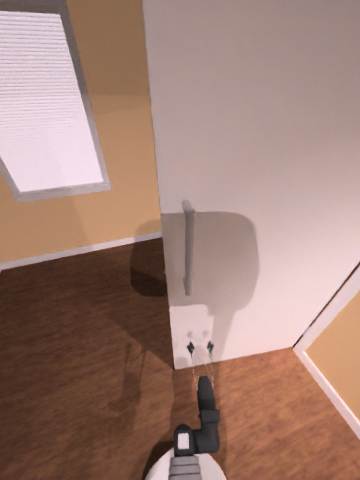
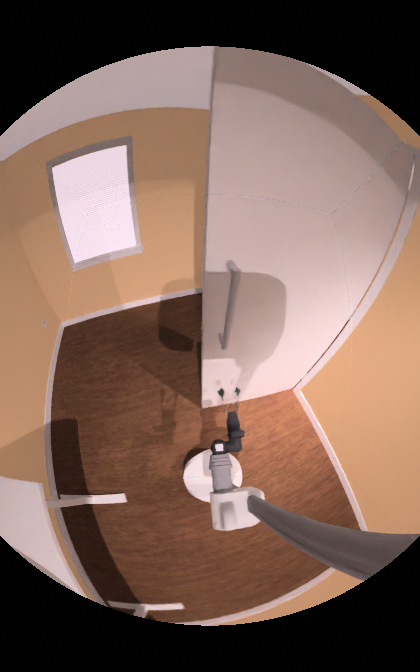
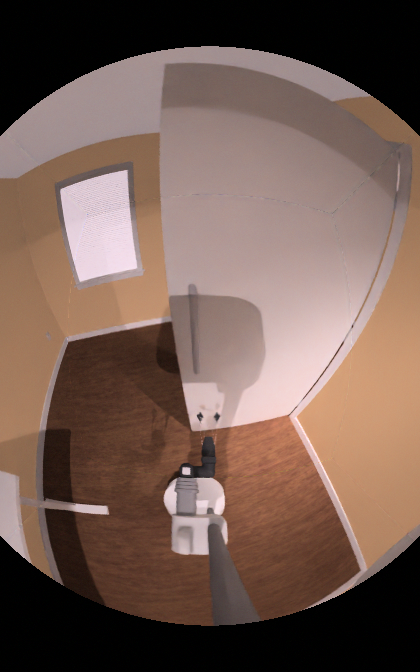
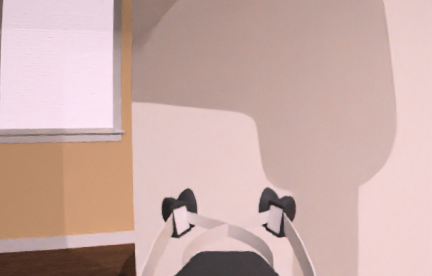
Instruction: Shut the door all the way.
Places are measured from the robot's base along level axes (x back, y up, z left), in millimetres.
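Where they show: gripper, fingertip midpoint: (image 1: 199, 341) (image 4: 228, 203).
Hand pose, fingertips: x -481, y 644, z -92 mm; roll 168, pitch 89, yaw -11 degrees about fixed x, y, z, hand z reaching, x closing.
After its pixels a point has its place.
The white door (image 1: 280, 150) {x -624, y 1406, z -290 mm} (image 2: 280, 235) (image 3: 250, 240) (image 4: 200, 145) {x -596, y 700, z -56 mm} stands open into the room, with its free edge on the left and its hinge side at the frame on the right. Its grey bar handle (image 1: 189, 250) {x -520, y 1157, z -41 mm} (image 2: 230, 307) (image 3: 194, 330) is upright near the free edge. My gripper (image 1: 200, 347) {x -481, y 644, z -92 mm} (image 2: 229, 392) (image 3: 208, 416) (image 4: 228, 203) {x -481, y 644, z -92 mm} is open and empty, low in front of the door face near the free edge, below the handle. Whether the fingertips touch the door I cannot tell.
A window (image 1: 50, 110) {x -1974, y 1451, z 969 mm} (image 2: 97, 205) (image 3: 102, 225) (image 4: 57, 65) {x -1941, y 1277, z 1088 mm} is in the tan wall beyond the door's free edge. The door frame (image 1: 327, 307) {x -673, y 543, z -865 mm} and a side wall with a white baseboard (image 1: 332, 392) {x -387, y 47, z -945 mm} stand at the right. White table feet (image 2: 95, 499) (image 3: 75, 507) rest on the floor at the left.
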